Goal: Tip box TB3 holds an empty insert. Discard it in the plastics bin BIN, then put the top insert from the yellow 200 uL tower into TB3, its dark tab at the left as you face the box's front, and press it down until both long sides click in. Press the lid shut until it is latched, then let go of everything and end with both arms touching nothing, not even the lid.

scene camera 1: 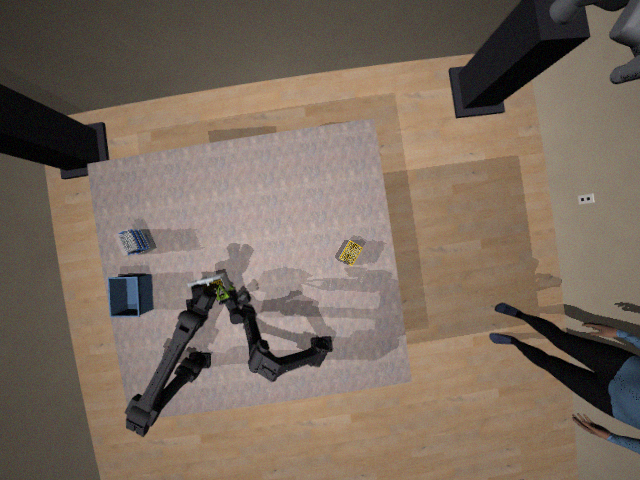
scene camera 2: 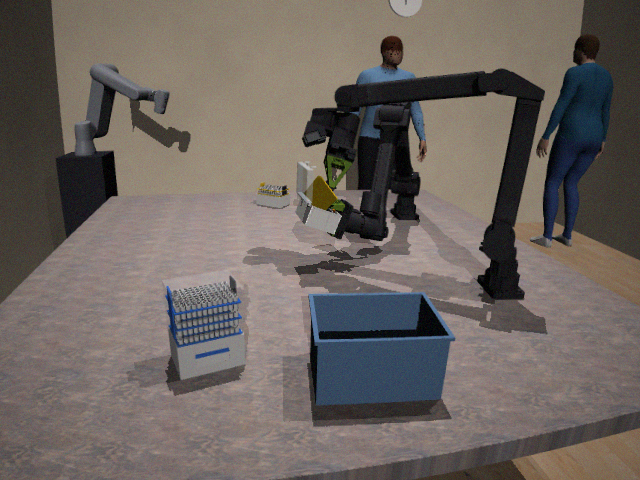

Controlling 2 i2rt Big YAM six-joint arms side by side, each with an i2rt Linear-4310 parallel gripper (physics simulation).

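Frame: origin at the left arm's base, x back, y right, z up, level; centimetres.
Where they show: left gripper, fingertip midpoint: (scene camera 2: 331,187); right gripper, fingertip midpoint: (scene camera 1: 219,282); left arm's base, link origin: (scene camera 1: 200,359) (scene camera 2: 499,289); right arm's base, link origin: (scene camera 1: 321,344) (scene camera 2: 404,215).
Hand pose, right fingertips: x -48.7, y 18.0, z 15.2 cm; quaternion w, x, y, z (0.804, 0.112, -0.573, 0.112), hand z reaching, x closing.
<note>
Things, the pixels of their top centre, and the offset from my right fingertips. Level surfaces: height alone.
- Bin BIN, top centre: (scene camera 2: 376,314) (scene camera 1: 123,297) dx +9.6, dy -53.7, dz -3.2 cm
- white tower with blue inserts, top centre: (scene camera 2: 201,283) (scene camera 1: 125,242) dx -19.8, dy -49.5, dz +0.2 cm
- table, surface height: dz -15.2 cm
Box TB3 (scene camera 2: 321,219) is white, with its lid (scene camera 2: 305,174) standing open; it is tilted and held above the table. My right gripper (scene camera 2: 338,207) is shut on the box at its right side in scene camera 2. The yellow insert (scene camera 2: 321,194) stands steeply tilted partly out of the box. My left gripper (scene camera 2: 333,187) points down from above, shut on the insert's thin upper edge. In scene camera 1 the arms partly hide the box. The yellow 200 uL tower (scene camera 1: 351,252) (scene camera 2: 272,196) stands apart. Bin BIN (scene camera 1: 124,296) (scene camera 2: 379,369) is blue and open-topped.
A white tower with blue inserts (scene camera 1: 134,241) (scene camera 2: 206,317) stands beside the bin. Both arms come close together around the box. The table (scene camera 1: 232,196) (scene camera 2: 129,248) has its near edge below the bin in scene camera 2. Two people stand beyond the table.
</note>
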